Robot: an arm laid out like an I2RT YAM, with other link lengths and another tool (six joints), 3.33 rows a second.
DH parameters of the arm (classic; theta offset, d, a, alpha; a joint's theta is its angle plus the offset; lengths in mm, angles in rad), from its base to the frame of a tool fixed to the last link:
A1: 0 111.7 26.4 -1.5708
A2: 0 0 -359 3.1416
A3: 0.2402 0 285 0
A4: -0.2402 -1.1 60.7 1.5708
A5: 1.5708 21.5 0 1.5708
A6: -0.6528 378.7 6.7 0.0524
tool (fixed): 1.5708 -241.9 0 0
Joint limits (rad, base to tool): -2.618..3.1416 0..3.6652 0..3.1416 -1.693..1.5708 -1.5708..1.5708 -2.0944..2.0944
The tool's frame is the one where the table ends.
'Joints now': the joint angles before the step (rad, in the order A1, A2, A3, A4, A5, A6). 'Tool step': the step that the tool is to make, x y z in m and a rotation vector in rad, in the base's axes. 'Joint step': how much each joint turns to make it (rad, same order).
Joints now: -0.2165, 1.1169, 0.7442, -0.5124, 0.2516, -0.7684
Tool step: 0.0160, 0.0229, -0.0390, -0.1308, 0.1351, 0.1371
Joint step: 0.1567, 0.1024, -0.0801, 0.0905, 0.1302, -0.0767
